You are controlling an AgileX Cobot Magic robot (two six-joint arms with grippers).
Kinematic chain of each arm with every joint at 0, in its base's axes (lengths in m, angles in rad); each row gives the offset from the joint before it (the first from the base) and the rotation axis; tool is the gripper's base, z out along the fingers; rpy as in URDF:
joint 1: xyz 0 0 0.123 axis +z
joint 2: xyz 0 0 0 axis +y
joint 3: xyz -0.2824 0 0.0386 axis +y
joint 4: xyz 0.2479 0 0.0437 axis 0.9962 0 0.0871
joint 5: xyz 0 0 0 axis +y
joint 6: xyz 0.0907 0 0.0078 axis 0.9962 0 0.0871
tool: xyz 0 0 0 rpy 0 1.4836 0
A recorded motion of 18 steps. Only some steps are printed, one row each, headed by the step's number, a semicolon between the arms.
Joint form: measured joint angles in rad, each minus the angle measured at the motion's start. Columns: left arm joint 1, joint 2, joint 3, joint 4, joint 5, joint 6; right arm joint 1, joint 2, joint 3, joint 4, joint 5, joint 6.
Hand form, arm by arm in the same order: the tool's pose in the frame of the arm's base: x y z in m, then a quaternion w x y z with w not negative. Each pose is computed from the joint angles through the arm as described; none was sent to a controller.
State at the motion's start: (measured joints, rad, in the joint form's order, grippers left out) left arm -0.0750 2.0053 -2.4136 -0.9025 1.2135 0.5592; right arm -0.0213 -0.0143 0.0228 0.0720 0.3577 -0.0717
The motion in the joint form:
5: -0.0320 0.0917 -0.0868 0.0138 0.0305 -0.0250; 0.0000 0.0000 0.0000 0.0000 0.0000 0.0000
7: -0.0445 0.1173 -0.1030 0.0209 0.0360 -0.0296; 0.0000 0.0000 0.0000 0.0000 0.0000 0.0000
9: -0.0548 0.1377 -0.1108 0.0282 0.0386 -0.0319; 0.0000 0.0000 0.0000 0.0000 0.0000 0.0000
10: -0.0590 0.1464 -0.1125 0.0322 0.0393 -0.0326; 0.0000 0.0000 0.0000 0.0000 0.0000 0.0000
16: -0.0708 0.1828 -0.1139 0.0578 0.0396 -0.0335; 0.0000 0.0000 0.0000 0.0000 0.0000 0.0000
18: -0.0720 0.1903 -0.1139 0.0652 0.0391 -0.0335; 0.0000 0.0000 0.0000 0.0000 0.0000 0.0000
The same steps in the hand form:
5: 0.4277 -0.1133 0.4511 0.44148 0.29448 0.77523 -0.34263; 0.0528 0.0012 0.1740 0.60229 -0.00078 0.79828 0.00236
7: 0.4327 -0.1191 0.4433 0.43243 0.29780 0.77825 -0.34446; 0.0528 0.0012 0.1740 0.60229 -0.00078 0.79828 0.00236
9: 0.4372 -0.1240 0.4357 0.42400 0.29998 0.78169 -0.34525; 0.0528 0.0012 0.1740 0.60229 -0.00078 0.79828 0.00236
10: 0.4393 -0.1260 0.4319 0.41998 0.30065 0.78364 -0.34517; 0.0528 0.0012 0.1740 0.60229 -0.00078 0.79828 0.00236
16: 0.4494 -0.1314 0.4141 0.40298 0.30102 0.79490 -0.33931; 0.0528 0.0012 0.1740 0.60229 -0.00078 0.79828 0.00236
18: 0.4517 -0.1318 0.4102 0.39977 0.30064 0.79773 -0.33678; 0.0528 0.0012 0.1740 0.60229 -0.00078 0.79828 0.00236

